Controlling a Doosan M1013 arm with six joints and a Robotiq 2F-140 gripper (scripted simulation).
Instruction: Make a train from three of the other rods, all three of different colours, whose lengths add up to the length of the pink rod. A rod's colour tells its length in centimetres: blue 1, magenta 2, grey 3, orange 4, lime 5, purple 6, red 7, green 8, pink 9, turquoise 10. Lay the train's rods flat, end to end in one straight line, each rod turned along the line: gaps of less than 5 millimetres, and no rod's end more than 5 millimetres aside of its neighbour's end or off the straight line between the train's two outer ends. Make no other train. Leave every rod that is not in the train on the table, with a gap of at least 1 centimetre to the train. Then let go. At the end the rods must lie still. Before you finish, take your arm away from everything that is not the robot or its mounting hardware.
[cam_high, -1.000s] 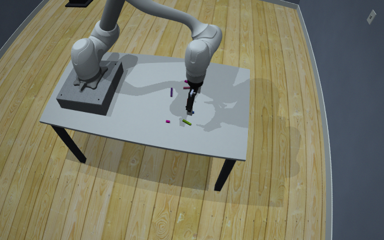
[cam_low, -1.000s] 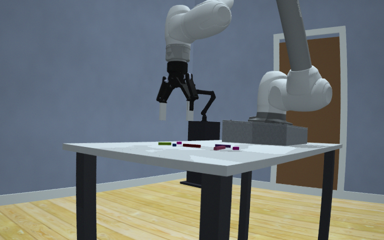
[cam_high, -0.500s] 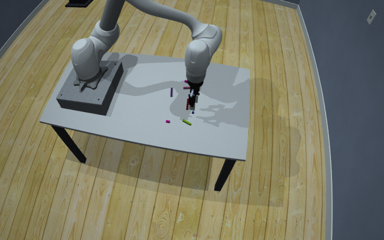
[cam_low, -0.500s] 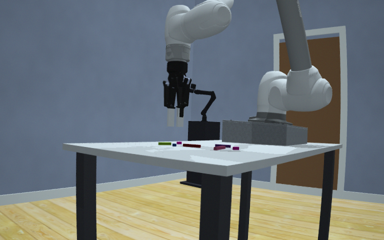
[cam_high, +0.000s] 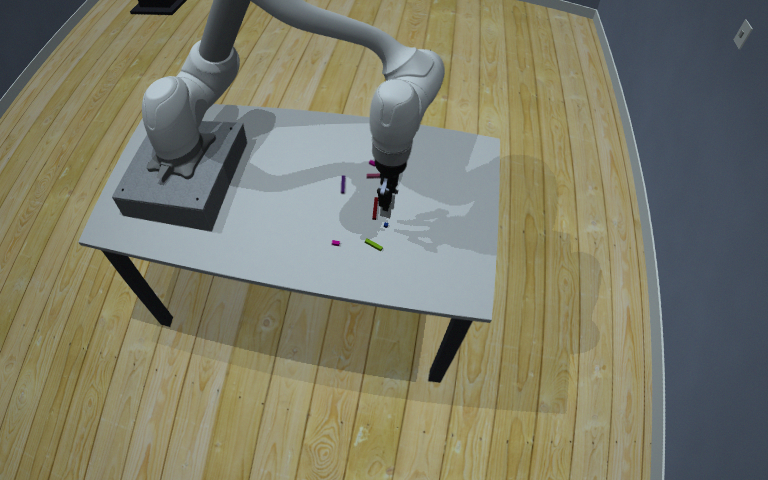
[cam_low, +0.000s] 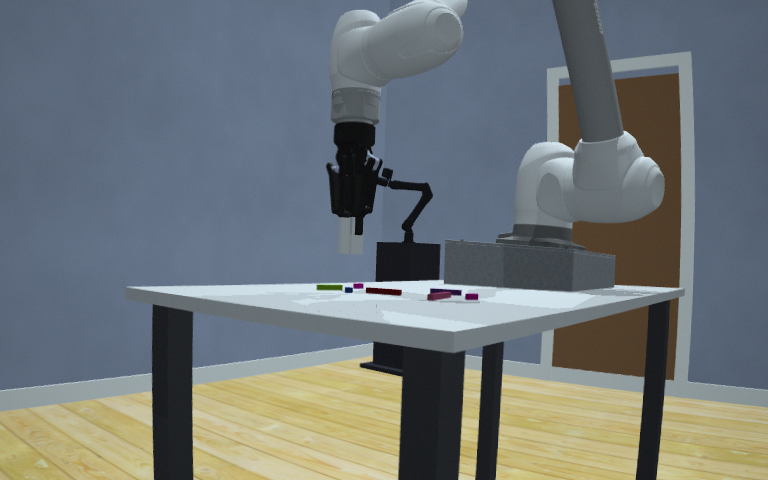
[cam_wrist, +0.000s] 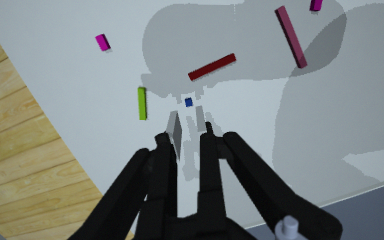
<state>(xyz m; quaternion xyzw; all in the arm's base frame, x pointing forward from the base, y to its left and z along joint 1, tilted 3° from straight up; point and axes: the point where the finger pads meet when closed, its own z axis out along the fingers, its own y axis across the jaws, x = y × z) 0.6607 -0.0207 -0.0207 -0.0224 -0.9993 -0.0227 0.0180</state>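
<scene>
Right now my hand is 10 cm above the blue rod. Also, from my hand: red rod: 10 cm below, 5 cm to the left, 4 cm behind; then pink rod: 16 cm to the left, 10 cm below, 6 cm behind; then lime rod: 10 cm below, 7 cm to the right, 2 cm behind.
</scene>
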